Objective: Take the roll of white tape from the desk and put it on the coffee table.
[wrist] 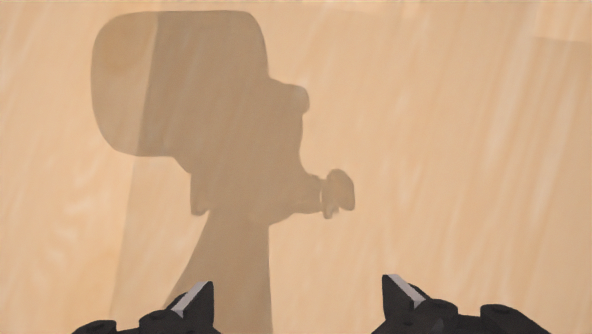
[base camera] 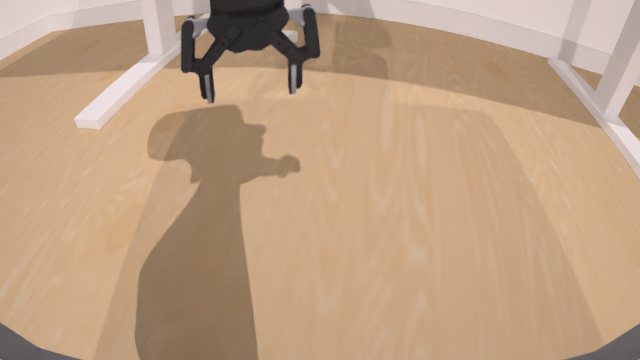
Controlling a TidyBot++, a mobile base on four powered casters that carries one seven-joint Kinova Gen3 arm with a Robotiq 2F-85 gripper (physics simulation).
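Frame: origin at the arm's base, x down, y left, z ahead, level; metres.
Seen in the pictures: gripper, fingertip midpoint: [wrist: 298, 297] [base camera: 251, 95].
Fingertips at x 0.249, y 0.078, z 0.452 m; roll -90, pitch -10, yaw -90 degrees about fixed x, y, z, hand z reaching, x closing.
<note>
Offsets run from my fingertips to a thing's top centre. "*": to the spot under its first point. Level surfaces: height alone.
A small white object {dx +0.123, dy +0.006, dz +0.572 m} [base camera: 291, 36], which looks like the roll of white tape, lies on the floor near the back wall in the base camera view, partly hidden behind the gripper's right linkage. The tape does not show in the wrist view. My gripper [base camera: 251, 96] [wrist: 298, 297] is open and empty, pointing down above the wooden floor. In the base camera view it hangs in front of the white object. The coffee table and the desk's top do not show in either view.
A white desk leg with a long foot [base camera: 115, 94] stands at the left, and another white leg {* dx -0.003, dy -0.844, dz +0.288 m} [base camera: 620, 70] stands at the right. A white wall with a baseboard runs along the back. The arm's shadow falls on the wooden floor {dx +0.148 m} [base camera: 400, 225] [wrist: 450, 150].
</note>
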